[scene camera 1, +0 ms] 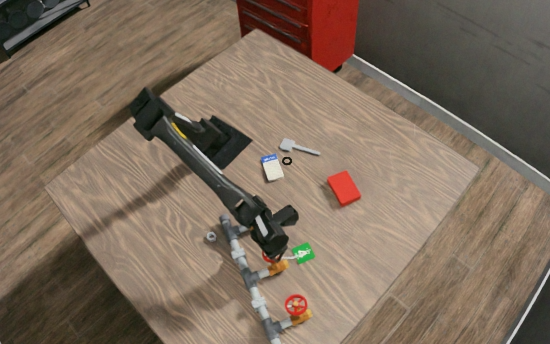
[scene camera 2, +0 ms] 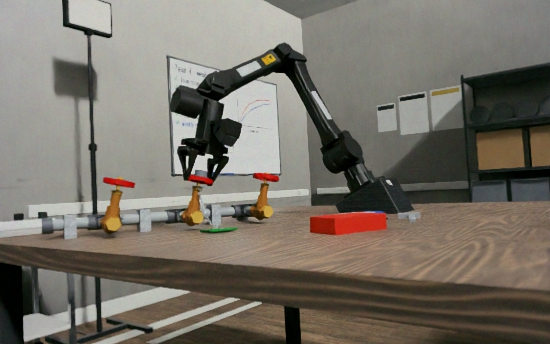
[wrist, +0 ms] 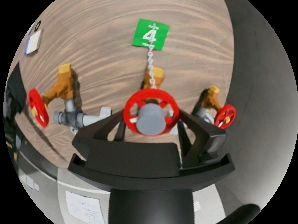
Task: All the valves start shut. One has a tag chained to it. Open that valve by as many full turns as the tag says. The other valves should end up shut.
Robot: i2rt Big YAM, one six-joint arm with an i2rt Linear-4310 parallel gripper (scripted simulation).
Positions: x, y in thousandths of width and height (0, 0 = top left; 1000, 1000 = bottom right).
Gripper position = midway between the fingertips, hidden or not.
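I can see my gripper (scene camera 2: 359, 533), and the wrist view shows my gripper (wrist: 508, 502) too. There is also a red block (scene camera 2: 615, 653), and I see the same red block (scene camera 1: 625, 545) in scene camera 1. In the wrist view the red block is out of frame.
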